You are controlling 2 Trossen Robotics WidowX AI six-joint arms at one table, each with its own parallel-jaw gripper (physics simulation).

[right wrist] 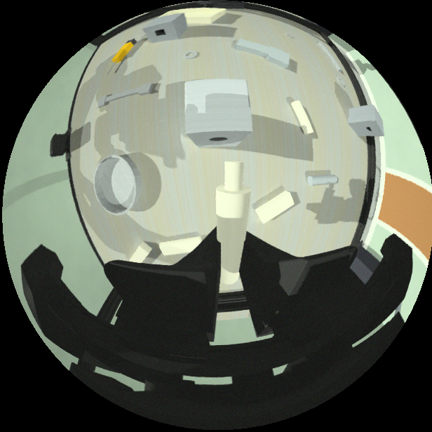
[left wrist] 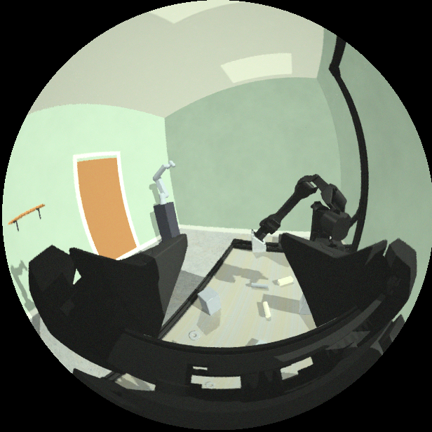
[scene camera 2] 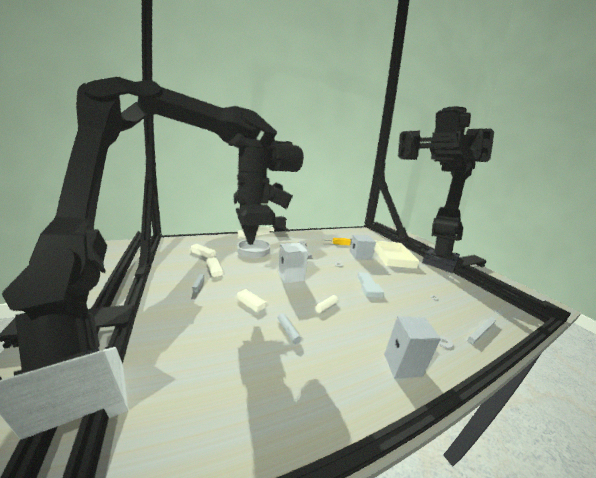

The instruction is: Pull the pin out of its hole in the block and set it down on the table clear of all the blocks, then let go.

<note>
The pictures show: my left gripper, my right gripper, a cream tray, a grey bowl and a pale block.
My left gripper shows as well in the left wrist view. My right gripper also shows in the right wrist view.
</note>
